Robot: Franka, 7 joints.
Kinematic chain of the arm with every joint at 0, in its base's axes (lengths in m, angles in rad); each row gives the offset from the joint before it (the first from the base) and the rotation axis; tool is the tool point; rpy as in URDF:
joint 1: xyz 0 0 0.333 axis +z
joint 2: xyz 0 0 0 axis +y
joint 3: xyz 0 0 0.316 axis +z
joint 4: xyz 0.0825 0 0 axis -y
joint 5: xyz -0.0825 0 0.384 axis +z
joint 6: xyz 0 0 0 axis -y
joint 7: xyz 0.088 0 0 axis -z
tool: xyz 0 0 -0.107 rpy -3.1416 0 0
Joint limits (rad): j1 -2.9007..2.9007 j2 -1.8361..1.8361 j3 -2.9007..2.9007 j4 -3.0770..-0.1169 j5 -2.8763..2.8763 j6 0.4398..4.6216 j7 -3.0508..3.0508
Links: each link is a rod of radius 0.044 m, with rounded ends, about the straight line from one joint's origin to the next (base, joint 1, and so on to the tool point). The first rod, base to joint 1, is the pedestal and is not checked.
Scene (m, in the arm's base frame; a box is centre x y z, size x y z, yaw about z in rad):
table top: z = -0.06
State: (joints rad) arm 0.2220 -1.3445 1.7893 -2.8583 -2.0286 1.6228 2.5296
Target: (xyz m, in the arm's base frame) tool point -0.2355 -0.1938 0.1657
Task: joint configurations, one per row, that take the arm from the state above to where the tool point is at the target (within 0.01 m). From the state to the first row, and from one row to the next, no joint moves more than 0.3 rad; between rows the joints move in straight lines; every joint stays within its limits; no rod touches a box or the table.
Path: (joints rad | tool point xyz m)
1: 0.5070 -1.0882 2.0585 -2.8769 -2.0538 1.5430 2.5296 | -0.1152 0.3253 0.2230
2: 0.7920 -0.8318 2.3277 -2.8956 -2.0790 1.4631 2.5296 | -0.2419 0.1945 0.1554
3: 1.0771 -0.5755 2.5969 -2.9142 -2.1042 1.3833 2.5296 | -0.2925 0.0004 0.1356
4: 1.3621 -0.3191 2.8661 -2.9329 -2.1294 1.3035 2.5296 | -0.2355 -0.1938 0.1657

